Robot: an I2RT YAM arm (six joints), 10 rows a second.
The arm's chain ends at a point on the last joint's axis. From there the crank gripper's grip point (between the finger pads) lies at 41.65 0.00 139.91 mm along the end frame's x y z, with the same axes.
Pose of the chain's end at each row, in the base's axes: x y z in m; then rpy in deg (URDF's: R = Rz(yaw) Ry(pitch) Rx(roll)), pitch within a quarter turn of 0, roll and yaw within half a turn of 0:
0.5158 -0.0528 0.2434 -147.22 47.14 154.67
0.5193 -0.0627 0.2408 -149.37 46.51 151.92
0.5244 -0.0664 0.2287 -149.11 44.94 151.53
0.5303 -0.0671 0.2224 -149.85 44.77 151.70
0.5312 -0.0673 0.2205 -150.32 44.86 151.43
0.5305 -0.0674 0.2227 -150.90 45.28 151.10
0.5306 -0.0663 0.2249 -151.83 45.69 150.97
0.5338 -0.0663 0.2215 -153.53 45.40 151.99
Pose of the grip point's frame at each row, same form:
0.5357 -0.1460 0.1329 -147.22 47.14 154.67
0.5375 -0.1532 0.1277 -149.37 46.51 151.92
0.5388 -0.1559 0.1143 -149.11 44.94 151.53
0.5460 -0.1553 0.1072 -149.85 44.77 151.70
0.5474 -0.1550 0.1050 -150.32 44.86 151.43
0.5480 -0.1548 0.1071 -150.90 45.28 151.10
0.5503 -0.1528 0.1089 -151.83 45.69 150.97
0.5574 -0.1495 0.1039 -153.53 45.40 151.99

